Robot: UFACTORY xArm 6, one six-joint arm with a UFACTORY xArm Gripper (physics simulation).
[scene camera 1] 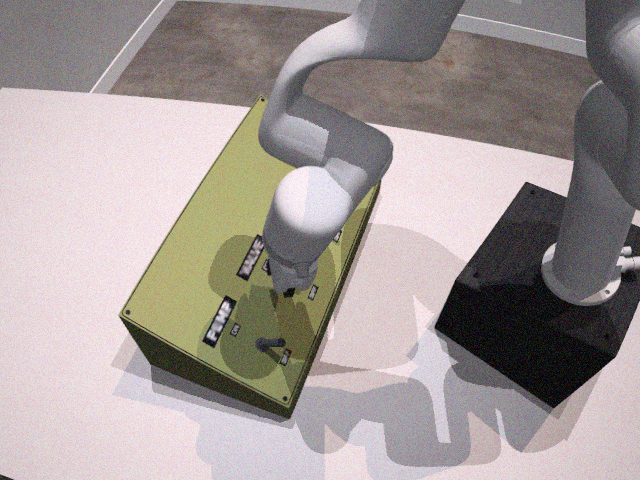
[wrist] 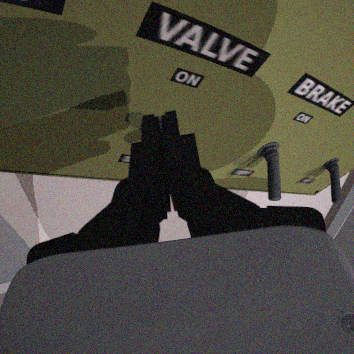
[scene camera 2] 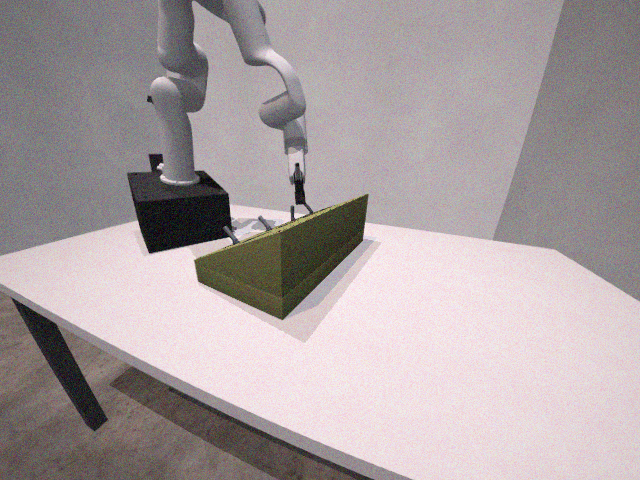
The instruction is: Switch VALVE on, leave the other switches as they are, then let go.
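Seen in the pictures: gripper, fingertip midpoint: [wrist: 164, 135] [scene camera 2: 300, 204]; arm's base, origin of the base link: [scene camera 1: 580, 272] [scene camera 2: 180, 179].
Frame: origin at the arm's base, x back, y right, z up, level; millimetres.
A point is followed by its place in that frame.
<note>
The green sloped switch box [scene camera 1: 199, 222] @[x -582, y 88, z -31 mm] [scene camera 2: 325, 242] @[x -571, y 225, z -92 mm] [wrist: 312, 30] @[x -513, y 119, z -57 mm] carries the VALVE nameplate [scene camera 1: 251, 257] @[x -499, y 54, z -72 mm] [wrist: 204, 40] @[x -500, y 52, z -72 mm]. The VALVE lever [scene camera 2: 292, 212] @[x -434, y 39, z -76 mm] stands steeper than its neighbours in scene camera 2, tilted towards the ON side; my arm hides it in scene camera 1 and my fingers mostly hide it in the wrist view. The PUMP lever [scene camera 1: 270, 343] @[x -458, y -87, z -79 mm] [scene camera 2: 308, 208] @[x -460, y -77, z -86 mm] and BRAKE lever [scene camera 2: 265, 223] @[x -389, y 150, z -85 mm] [wrist: 273, 172] @[x -388, y 142, z -82 mm] lean towards their OFF labels. My gripper [scene camera 1: 288, 293] [scene camera 2: 299, 202] @[x -456, y 21, z -51 mm] [wrist: 164, 135] @[x -456, y 21, z -51 mm] is shut and empty, its tips above the panel around the VALVE switch.
A fourth lever [scene camera 2: 231, 235] @[x -353, y 264, z -84 mm] [wrist: 334, 180] @[x -352, y 256, z -84 mm] stands past BRAKE and leans the same way as BRAKE. The black base block [scene camera 1: 496, 320] @[x -125, y -46, z -67 mm] [scene camera 2: 183, 219] @[x -100, y 128, z -106 mm] stands beyond the box's low edge. The box rests on the white table [scene camera 1: 77, 206] @[x -909, y 244, z -196 mm] [scene camera 2: 439, 335] @[x -812, y 362, z -196 mm].
</note>
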